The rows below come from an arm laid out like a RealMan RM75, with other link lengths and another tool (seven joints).
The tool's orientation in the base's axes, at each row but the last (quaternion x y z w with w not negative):
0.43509 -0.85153 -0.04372 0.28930
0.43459 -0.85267 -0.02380 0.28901
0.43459 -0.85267 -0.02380 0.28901
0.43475 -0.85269 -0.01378 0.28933
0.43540 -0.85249 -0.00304 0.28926
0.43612 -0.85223 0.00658 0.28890
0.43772 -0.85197 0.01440 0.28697
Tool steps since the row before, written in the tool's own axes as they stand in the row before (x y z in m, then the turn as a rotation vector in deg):
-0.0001 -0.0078 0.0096 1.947 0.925 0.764
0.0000 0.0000 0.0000 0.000 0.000 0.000
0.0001 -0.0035 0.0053 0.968 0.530 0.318
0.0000 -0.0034 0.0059 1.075 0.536 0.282
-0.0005 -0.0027 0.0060 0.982 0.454 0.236
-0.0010 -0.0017 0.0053 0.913 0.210 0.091
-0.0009 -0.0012 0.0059 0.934 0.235 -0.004
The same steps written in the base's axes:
0.0005 -0.0064 -0.0105 -1.951 -1.056 0.554
0.0000 0.0000 0.0000 0.000 0.000 0.000
-0.0002 -0.0034 -0.0054 -0.989 -0.468 0.347
-0.0005 -0.0035 -0.0058 -1.024 -0.537 0.430
-0.0007 -0.0028 -0.0059 -0.899 -0.507 0.402
-0.0009 -0.0017 -0.0053 -0.614 -0.569 0.430
-0.0015 -0.0017 -0.0056 -0.598 -0.543 0.525

